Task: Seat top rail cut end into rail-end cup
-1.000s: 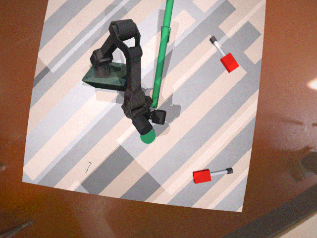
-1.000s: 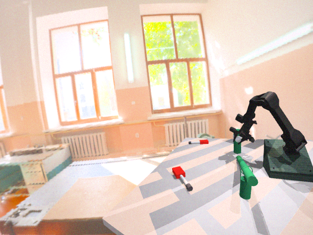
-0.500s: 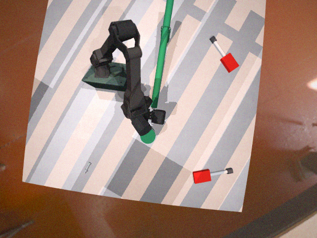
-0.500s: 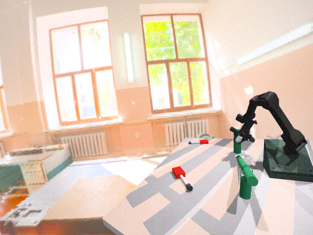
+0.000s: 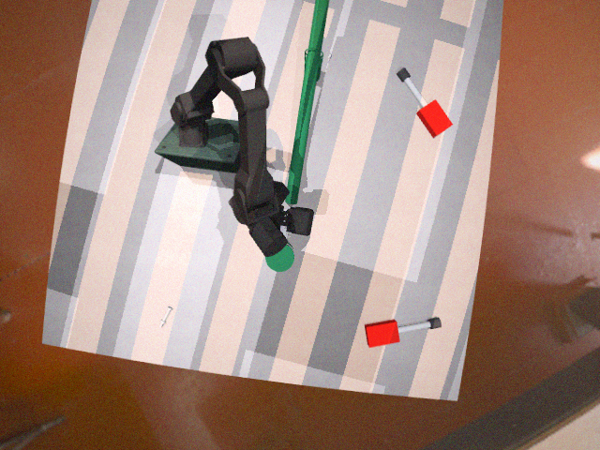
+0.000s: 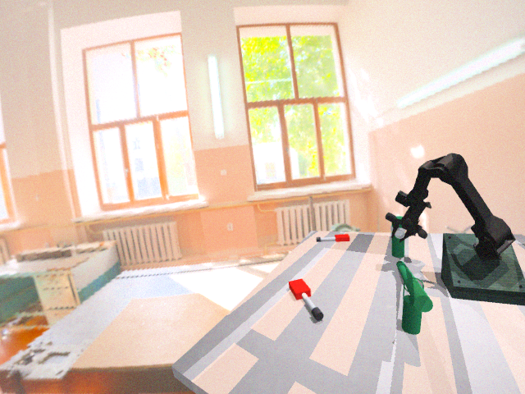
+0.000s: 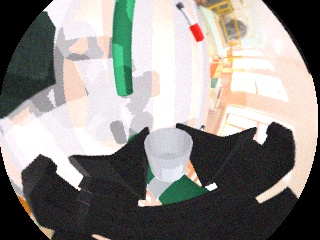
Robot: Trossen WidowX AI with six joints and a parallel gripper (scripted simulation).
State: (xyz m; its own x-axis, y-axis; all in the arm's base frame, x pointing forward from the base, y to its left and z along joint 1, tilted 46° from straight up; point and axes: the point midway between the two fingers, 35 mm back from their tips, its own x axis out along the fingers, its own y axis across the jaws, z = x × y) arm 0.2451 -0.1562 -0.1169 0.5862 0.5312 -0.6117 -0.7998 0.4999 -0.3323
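The rail-end cup is 20 mm behind my gripper tip, 20 mm to the right of it and 30 mm above it. The rest, counted from my gripper tip: green line post 40 mm ahead, 440 mm to the left, 10 mm below; metal piece 370 mm behind, 290 mm to the right, 110 mm below.
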